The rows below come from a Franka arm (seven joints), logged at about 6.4 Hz.
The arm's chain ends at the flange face. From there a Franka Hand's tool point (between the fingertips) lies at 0.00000 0.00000 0.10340 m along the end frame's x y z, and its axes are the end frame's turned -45 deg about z.
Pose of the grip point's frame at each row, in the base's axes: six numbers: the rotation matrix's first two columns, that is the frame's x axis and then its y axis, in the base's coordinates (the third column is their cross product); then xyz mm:
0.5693 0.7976 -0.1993 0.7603 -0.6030 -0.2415 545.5 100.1 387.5
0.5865 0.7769 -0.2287 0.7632 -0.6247 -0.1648 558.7 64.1 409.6
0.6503 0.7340 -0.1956 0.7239 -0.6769 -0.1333 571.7 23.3 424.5
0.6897 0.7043 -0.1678 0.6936 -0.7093 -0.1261 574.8 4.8 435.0
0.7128 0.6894 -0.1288 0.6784 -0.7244 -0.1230 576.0 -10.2 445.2
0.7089 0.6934 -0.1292 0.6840 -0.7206 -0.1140 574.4 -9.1 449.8
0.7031 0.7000 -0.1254 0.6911 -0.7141 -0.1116 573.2 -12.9 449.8
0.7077 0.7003 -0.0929 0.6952 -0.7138 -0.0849 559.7 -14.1 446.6
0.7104 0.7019 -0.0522 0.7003 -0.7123 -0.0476 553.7 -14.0 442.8
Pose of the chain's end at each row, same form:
0.9402 0.1376 -0.3117 0.1351 -0.9904 -0.0298 577.8 101.6 485.7
0.9544 0.1076 -0.2782 0.1249 -0.9911 0.0452 586.7 72.2 508.8
0.9717 0.0404 -0.2326 0.0520 -0.9977 0.0441 595.5 29.0 525.0
0.9781 -0.0035 -0.2078 0.0028 -0.9996 0.0295 596.3 7.8 536.1
0.9837 -0.0247 -0.1780 -0.0243 -0.9997 0.0041 594.4 -10.2 546.9
0.9849 -0.0192 -0.1720 -0.0176 -0.9998 0.0107 592.2 -8.3 551.7
0.9858 -0.0100 -0.1676 -0.0085 -0.9999 0.0098 590.5 -12.1 551.7
0.9920 -0.0095 -0.1257 -0.0088 -0.9999 0.0057 572.7 -13.6 549.2
0.9975 -0.0074 -0.0706 -0.0071 -1.0000 0.0033 561.0 -13.7 545.9

